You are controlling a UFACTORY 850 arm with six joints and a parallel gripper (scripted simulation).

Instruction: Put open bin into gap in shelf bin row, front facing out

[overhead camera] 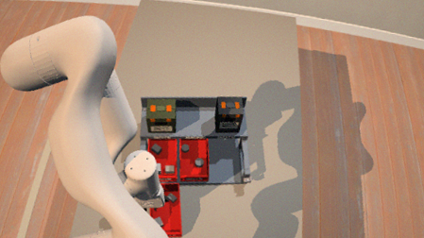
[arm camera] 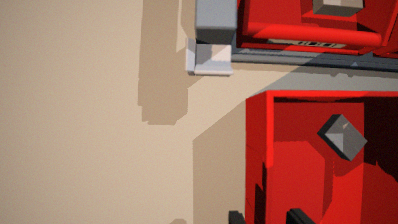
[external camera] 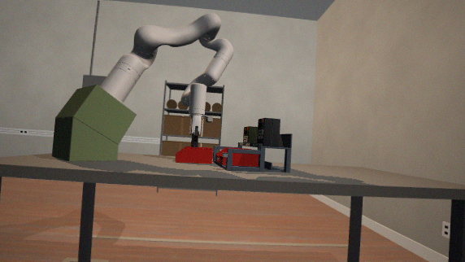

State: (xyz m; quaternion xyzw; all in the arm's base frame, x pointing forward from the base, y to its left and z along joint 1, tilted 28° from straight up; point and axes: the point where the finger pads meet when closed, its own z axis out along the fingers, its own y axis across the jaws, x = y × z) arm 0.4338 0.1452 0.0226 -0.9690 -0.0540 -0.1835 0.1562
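Right now the red bin is 50 mm to the right of my hand and 50 mm below it. From my hand the other things lie so: grey part 70 mm below, 60 mm to the right, 60 mm ahead; then grey shelf 250 mm ahead, 120 mm to the right, 20 mm below.
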